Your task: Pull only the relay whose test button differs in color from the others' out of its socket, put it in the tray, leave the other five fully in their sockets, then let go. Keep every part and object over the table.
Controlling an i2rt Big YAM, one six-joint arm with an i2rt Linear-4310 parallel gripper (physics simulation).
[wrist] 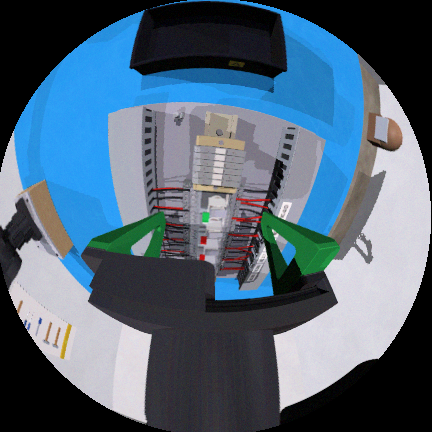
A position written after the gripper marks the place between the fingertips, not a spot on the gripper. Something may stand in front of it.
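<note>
Gripper (212, 216) visible. Relay (214, 210), socket panel (174, 140) visible too.
</note>
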